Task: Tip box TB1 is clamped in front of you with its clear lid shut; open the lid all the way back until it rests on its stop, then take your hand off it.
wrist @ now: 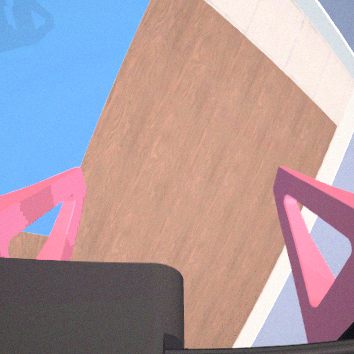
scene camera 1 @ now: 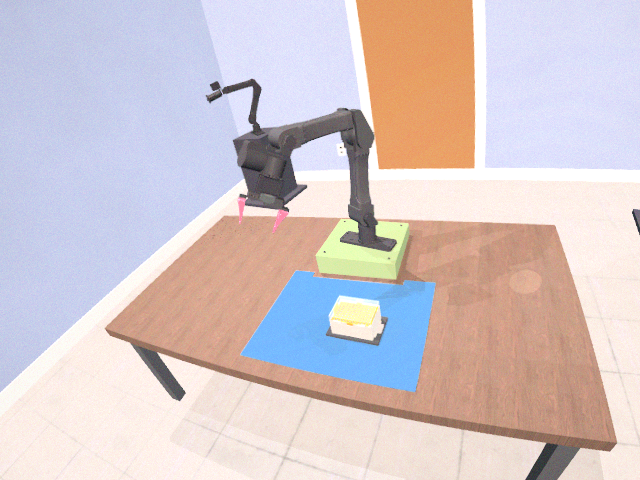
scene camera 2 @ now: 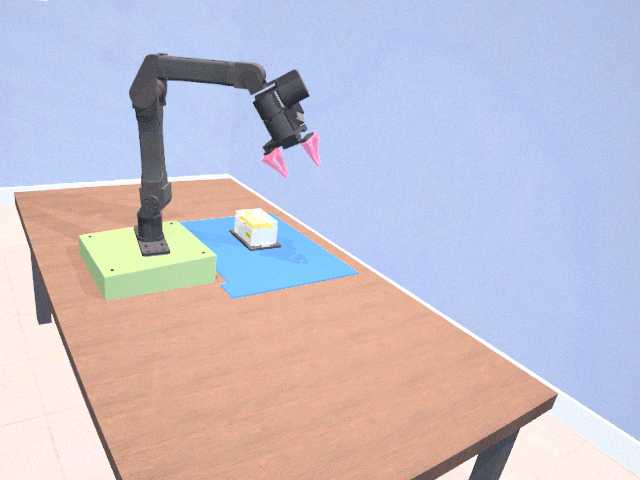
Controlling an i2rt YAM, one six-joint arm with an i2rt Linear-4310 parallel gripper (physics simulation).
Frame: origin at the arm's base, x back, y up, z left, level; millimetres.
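Seen in the pictures: gripper, fingertip midpoint: (wrist: 179,177) (scene camera 1: 256,228) (scene camera 2: 302,171); arm's base at its link origin: (scene camera 1: 367,242) (scene camera 2: 151,240).
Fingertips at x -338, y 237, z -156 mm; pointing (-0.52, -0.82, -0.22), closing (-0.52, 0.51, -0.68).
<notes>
Pixels of each thing's top centre, then the offset from my fingertips to it. "*": a spot on its surface instead. Level surfaces: height alone.
- Tip box TB1 at its top centre: (scene camera 1: 353,308) (scene camera 2: 256,216) dz +272, dx +7, dy -221 mm
- clear lid at a spot on its surface: (scene camera 1: 358,300) * dz +269, dx +40, dy -221 mm
- blue mat at its surface level: dy -298 mm
- wooden table at its surface level: dy -302 mm
Tip box TB1 (scene camera 1: 355,326) (scene camera 2: 255,232) is a white box with yellow tips inside and a clear lid (scene camera 1: 358,300) (scene camera 2: 249,213), which is shut over them. It sits on a dark base plate (scene camera 1: 353,339) (scene camera 2: 264,248) on the blue mat. The box does not show in the wrist view. My gripper (scene camera 1: 256,227) (scene camera 2: 303,171) (wrist: 179,177) has pink fingers, spread wide open with nothing between them. It hangs high above the table, well apart from the box, off to its left in the first scene view. The wrist view looks down past the fingers at bare wood and part of the mat.
The blue mat (scene camera 1: 289,330) (scene camera 2: 310,268) (wrist: 60,90) lies on the wooden table (scene camera 1: 491,335) (scene camera 2: 310,361) (wrist: 190,125). The arm stands on a green block (scene camera 1: 356,266) (scene camera 2: 160,273) behind the mat. A dark stand (scene camera 1: 296,192) is behind the table's far left edge, partly hidden by the arm.
</notes>
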